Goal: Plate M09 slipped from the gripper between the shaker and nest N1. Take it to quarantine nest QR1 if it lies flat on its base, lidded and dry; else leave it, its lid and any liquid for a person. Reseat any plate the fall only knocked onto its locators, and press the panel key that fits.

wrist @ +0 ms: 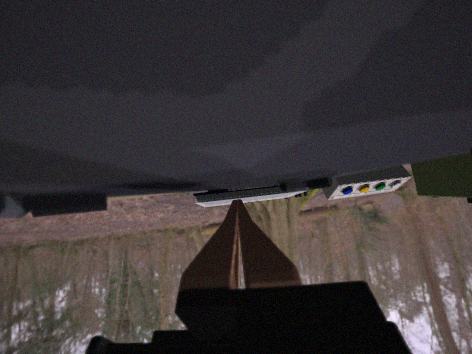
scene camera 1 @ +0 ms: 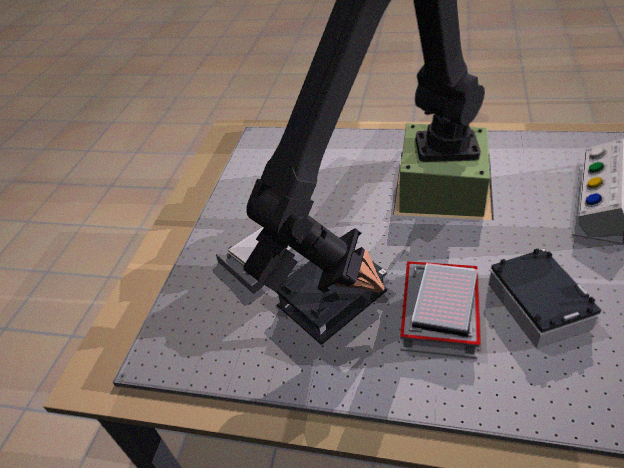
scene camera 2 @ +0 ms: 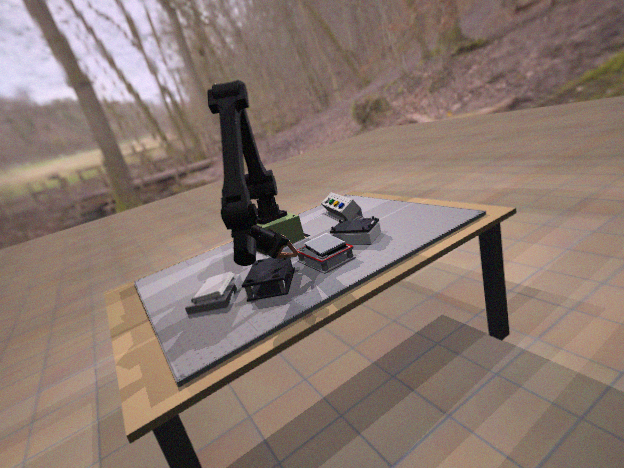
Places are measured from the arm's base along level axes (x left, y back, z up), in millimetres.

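Pixels of known places: gripper, fingertip midpoint: [wrist: 237,205] [scene camera 1: 381,290] [scene camera 2: 297,254]; arm's base, link origin: [scene camera 1: 446,148] [scene camera 2: 270,218].
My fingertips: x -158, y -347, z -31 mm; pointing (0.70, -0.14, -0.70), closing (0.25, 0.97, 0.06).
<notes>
For each thing: its middle in the pictures, then the offset to it from my fingertips.
- red-edged nest, body centre: [scene camera 1: 440,306] [scene camera 2: 324,253] dx +97, dy -7, dz -40 mm
- plate with pink-dotted wells, body centre: [wrist: 248,197] [scene camera 1: 445,295] [scene camera 2: 324,243] dx +103, dy -11, dz -7 mm
- white-topped plate, body centre: [scene camera 1: 266,244] [scene camera 2: 214,286] dx -214, dy +155, dz -28 mm
- panel, body centre: [scene camera 1: 605,186] [wrist: 363,180] [scene camera 2: 339,206] dx +450, dy +252, dz -21 mm
My gripper [scene camera 1: 384,290] [scene camera 2: 297,254] [wrist: 237,205] is shut and empty. Its copper fingertips are low by the right corner of the black raised stand [scene camera 1: 322,313] [scene camera 2: 272,276], pointing towards the red-edged nest [scene camera 1: 478,312] [scene camera 2: 337,253]. A plate with pink-dotted wells [scene camera 1: 446,297] [scene camera 2: 325,243] lies in that nest, offset towards its right side; whether it is seated is unclear. A white-topped plate [scene camera 1: 243,247] [scene camera 2: 215,287] rests on a grey base at the left, partly behind the wrist in scene camera 1. No plate label or liquid is readable. The panel [scene camera 1: 607,181] [scene camera 2: 341,204] [wrist: 370,187] has white, green, yellow and blue keys.
A grey box with a black top and corner pins [scene camera 1: 541,289] [scene camera 2: 365,234] stands right of the red-edged nest. The green arm base [scene camera 1: 443,193] [scene camera 2: 284,226] stands behind. A dark surface fills the upper wrist view, very close to the camera.
</notes>
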